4 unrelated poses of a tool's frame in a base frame.
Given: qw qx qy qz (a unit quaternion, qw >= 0); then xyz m.
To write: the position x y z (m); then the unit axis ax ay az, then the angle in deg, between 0 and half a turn. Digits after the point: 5 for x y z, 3 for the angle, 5 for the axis.
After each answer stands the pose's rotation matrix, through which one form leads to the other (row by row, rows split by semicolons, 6 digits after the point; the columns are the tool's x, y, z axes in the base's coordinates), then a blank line. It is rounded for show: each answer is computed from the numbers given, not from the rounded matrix.
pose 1, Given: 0.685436 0.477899 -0.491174 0.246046 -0.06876 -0.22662 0.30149
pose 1, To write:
-0.06876 -0.22662 0.30149 0.65633 -0.67457 0.33791 93.460
0.396419 -0.806760 -0.438166; -0.132165 0.422148 -0.896841; 0.908507 0.413435 0.060722

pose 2, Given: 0.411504 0.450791 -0.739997 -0.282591 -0.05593 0.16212 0.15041
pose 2, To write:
-0.05593 0.16212 0.15041 0.49461 -0.81193 -0.31006 131.401
-0.254905 -0.434593 -0.863801; -0.899741 0.433860 0.047228; 0.354244 0.789237 -0.501614

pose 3, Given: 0.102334 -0.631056 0.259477 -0.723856 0.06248 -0.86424 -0.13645
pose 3, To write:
0.06248 -0.86424 -0.13645 -0.63439 0.26085 -0.72768 168.253
-0.182592 -0.179339 0.966694; -0.475639 -0.844399 -0.246491; 0.860481 -0.504805 0.068880

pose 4, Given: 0.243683 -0.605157 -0.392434 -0.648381 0.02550 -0.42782 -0.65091
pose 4, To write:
0.02550 -0.42782 -0.65091 -0.62397 -0.40463 -0.66853 151.792
-0.148806 0.790968 0.593486; 0.158970 -0.573228 0.803827; 0.976005 0.213961 -0.040440

